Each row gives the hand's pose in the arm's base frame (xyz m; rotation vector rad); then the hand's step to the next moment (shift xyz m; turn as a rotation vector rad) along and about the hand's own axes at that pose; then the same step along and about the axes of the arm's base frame.
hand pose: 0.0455 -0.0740 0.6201 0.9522 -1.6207 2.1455
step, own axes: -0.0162 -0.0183 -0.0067 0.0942 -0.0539 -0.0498
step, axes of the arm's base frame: 0.0205 0.0148 0.0020 -0.0546 0.0492 0.0941
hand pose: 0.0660 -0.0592 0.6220 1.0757 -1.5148 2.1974
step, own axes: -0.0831 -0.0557 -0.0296 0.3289 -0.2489 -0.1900
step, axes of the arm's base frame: 0.0775 0.0653 -0.0248 -0.1618 0.2117 0.3677
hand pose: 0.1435 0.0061 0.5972 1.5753 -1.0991 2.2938
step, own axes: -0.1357 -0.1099 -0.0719 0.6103 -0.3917 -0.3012
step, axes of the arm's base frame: 0.0604 0.1618 -0.0764 -0.2968 0.3096 0.6578
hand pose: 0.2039 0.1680 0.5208 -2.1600 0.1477 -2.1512
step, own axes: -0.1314 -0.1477 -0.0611 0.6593 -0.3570 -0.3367
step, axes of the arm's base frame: -0.0608 0.1640 -0.1106 -0.3323 0.2689 0.7020
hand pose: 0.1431 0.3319 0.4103 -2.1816 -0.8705 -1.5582
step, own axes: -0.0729 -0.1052 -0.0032 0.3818 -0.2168 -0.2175
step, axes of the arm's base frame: -0.0857 0.0572 -0.0759 -0.2155 0.1504 0.4136
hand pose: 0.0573 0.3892 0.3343 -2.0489 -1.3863 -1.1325
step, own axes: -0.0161 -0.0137 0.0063 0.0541 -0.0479 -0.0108
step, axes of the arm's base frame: -0.0127 0.0011 -0.0180 -0.0382 0.0427 0.0453
